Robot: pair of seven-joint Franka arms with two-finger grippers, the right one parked.
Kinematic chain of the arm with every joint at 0, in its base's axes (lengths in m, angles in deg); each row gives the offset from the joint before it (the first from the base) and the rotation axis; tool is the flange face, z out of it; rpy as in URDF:
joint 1: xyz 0 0 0.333 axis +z
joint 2: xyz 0 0 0 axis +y
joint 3: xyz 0 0 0.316 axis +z
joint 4: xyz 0.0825 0 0 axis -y
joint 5: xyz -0.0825 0 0.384 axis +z
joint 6: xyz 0 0 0 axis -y
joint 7: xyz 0.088 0 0 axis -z
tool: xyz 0 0 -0.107 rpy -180 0 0
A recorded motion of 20 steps. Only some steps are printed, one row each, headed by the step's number.
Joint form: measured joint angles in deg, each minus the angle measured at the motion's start. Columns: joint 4, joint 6, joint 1, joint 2, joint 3, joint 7, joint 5.
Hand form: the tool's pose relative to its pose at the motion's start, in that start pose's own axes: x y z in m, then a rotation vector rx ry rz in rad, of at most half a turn. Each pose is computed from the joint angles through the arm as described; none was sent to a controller.
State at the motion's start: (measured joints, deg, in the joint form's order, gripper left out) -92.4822 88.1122 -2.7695 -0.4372 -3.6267 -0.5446 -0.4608
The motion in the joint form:
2: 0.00 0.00 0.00 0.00 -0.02 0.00 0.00
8: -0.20 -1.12 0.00 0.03 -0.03 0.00 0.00
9: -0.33 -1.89 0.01 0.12 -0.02 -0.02 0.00
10: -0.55 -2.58 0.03 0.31 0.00 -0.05 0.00
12: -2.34 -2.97 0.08 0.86 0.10 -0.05 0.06
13: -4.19 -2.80 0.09 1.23 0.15 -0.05 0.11
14: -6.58 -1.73 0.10 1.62 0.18 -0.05 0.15
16: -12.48 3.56 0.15 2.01 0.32 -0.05 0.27
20: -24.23 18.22 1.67 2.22 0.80 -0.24 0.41
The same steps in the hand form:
2: 0.0000 0.0002 0.0000 0.0000 0.0000 0.0003
8: -0.0020 0.0002 0.0036 0.0002 -0.0236 0.0005
9: -0.0030 0.0000 0.0066 0.0003 -0.0408 -0.0002
10: -0.0035 -0.0005 0.0111 0.0002 -0.0600 -0.0015
12: -0.0025 -0.0023 0.0311 0.0008 -0.1076 -0.0044
13: -0.0020 -0.0032 0.0492 0.0014 -0.1434 -0.0056
14: -0.0010 -0.0039 0.0706 0.0018 -0.1732 -0.0065
16: 0.0011 -0.0062 0.1153 0.0032 -0.1906 -0.0101
20: -0.0016 -0.0255 0.1935 0.0008 -0.1434 -0.0478

